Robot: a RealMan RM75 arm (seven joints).
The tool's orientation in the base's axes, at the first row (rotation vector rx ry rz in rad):
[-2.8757 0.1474 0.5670]
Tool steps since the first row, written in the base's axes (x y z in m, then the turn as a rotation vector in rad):
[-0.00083 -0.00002 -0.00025 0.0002 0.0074 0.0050]
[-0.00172 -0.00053 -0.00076 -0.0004 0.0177 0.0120]
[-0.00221 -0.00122 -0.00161 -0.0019 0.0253 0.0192]
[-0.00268 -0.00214 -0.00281 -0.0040 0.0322 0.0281]
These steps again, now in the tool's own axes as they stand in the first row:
[-0.00067 0.00018 0.00052 -0.0022 -0.0081 -0.0030]
[-0.00126 0.00089 0.00120 -0.0060 -0.0194 -0.0068]
[-0.00135 0.00178 0.00199 -0.0106 -0.0279 -0.0111]
[-0.00126 0.00296 0.00305 -0.0164 -0.0359 -0.0169]

